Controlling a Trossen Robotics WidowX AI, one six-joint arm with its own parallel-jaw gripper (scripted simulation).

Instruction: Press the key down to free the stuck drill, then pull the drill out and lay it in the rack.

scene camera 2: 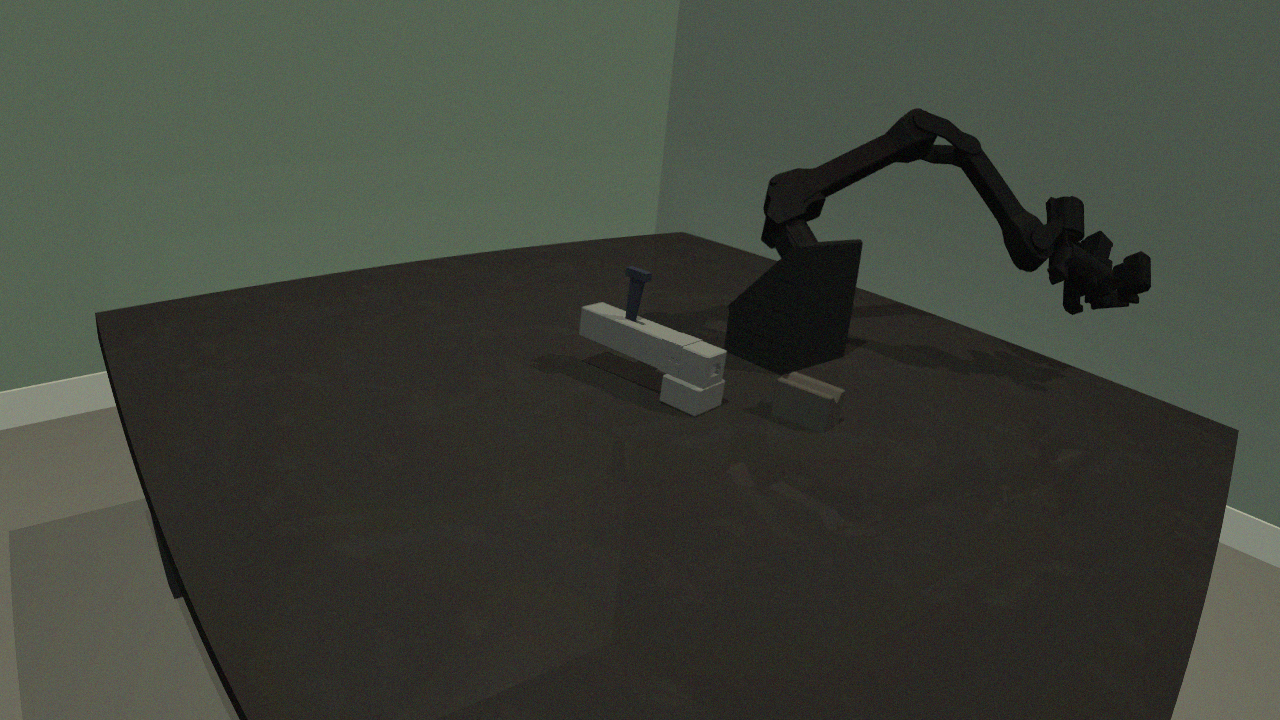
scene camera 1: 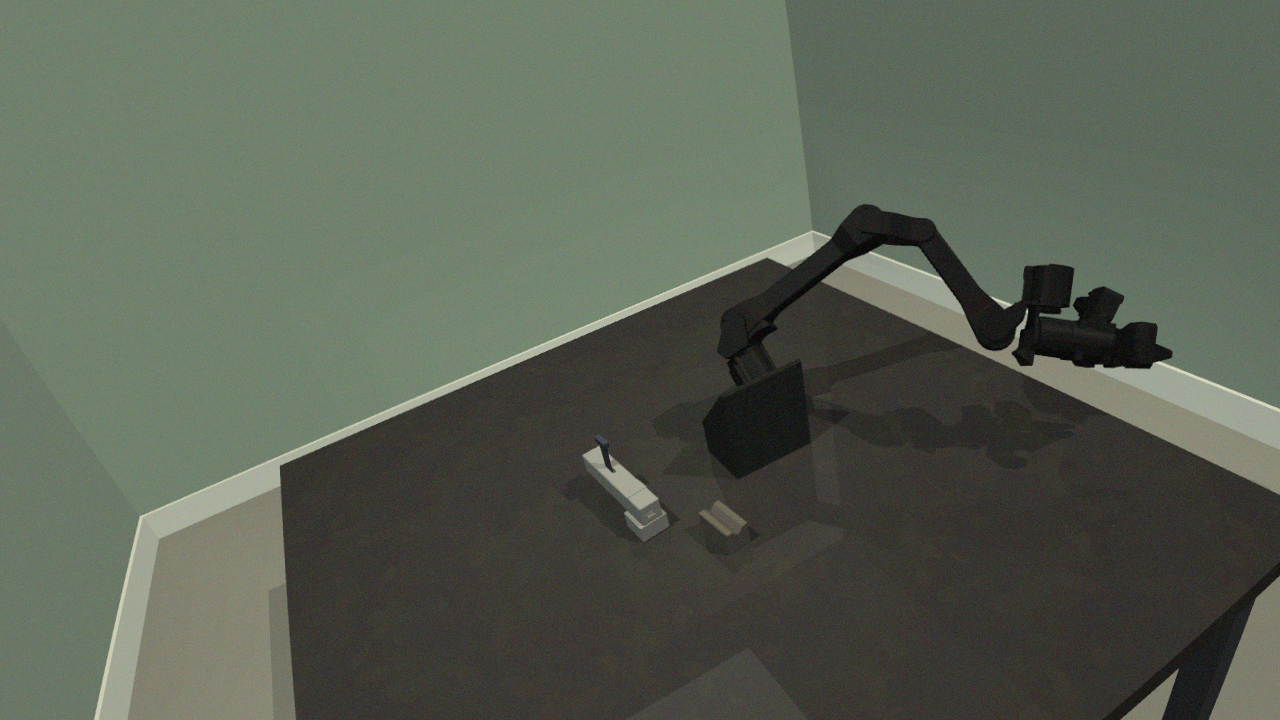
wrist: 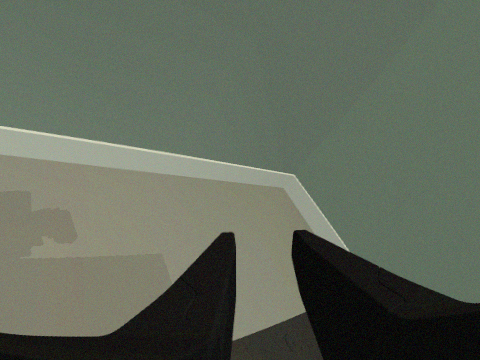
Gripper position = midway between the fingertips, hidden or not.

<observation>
I see my gripper [scene camera 1: 1167, 354], a dark blue t-shaped peg [scene camera 2: 638, 277] and a tan grooved rack [scene camera 1: 729, 531].
My gripper is seen too in scene camera 2 [scene camera 2: 1133, 302] and in the wrist view [wrist: 263, 243]. The wrist view does not show the dark blue t-shaped peg: it is out of frame.
</observation>
